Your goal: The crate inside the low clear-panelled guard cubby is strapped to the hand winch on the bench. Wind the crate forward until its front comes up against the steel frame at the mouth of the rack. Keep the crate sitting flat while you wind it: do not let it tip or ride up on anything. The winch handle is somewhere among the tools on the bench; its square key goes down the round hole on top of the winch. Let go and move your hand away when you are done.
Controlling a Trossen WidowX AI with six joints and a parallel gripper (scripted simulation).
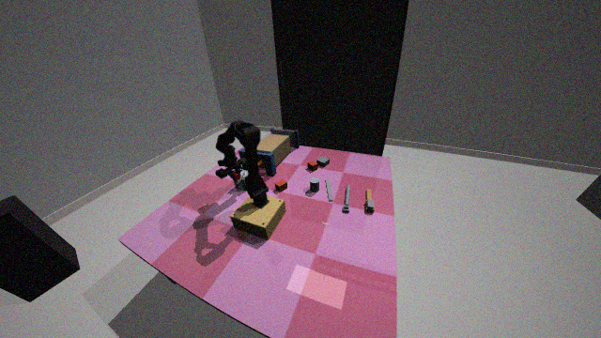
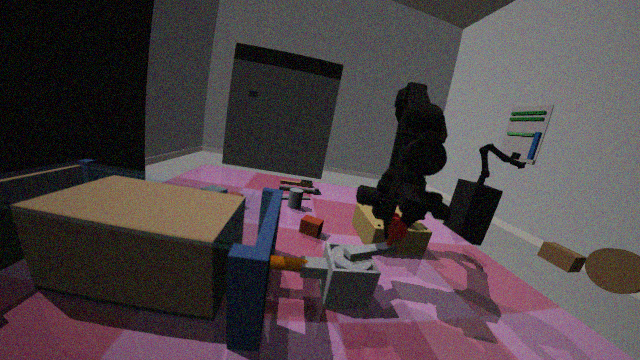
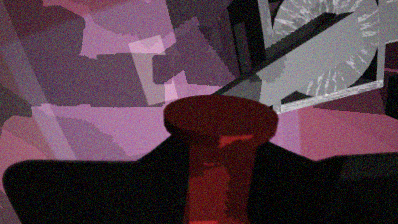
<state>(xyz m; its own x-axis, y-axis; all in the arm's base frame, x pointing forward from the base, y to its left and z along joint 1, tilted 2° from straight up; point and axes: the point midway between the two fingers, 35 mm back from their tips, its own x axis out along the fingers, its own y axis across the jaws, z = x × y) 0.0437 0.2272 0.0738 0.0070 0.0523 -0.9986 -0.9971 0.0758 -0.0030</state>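
Now: gripper tip 30 mm short of the red-knobbed winch handle, 20 mm to the right of it and 10 mm above it. Also, from my gripper tip: blue steel frame (240 mm ahead, 80 mm to the left, 10 mm below); then red knob (20 mm above); then grey hand winch (90 mm below, 70 mm ahead, 40 mm to the left).
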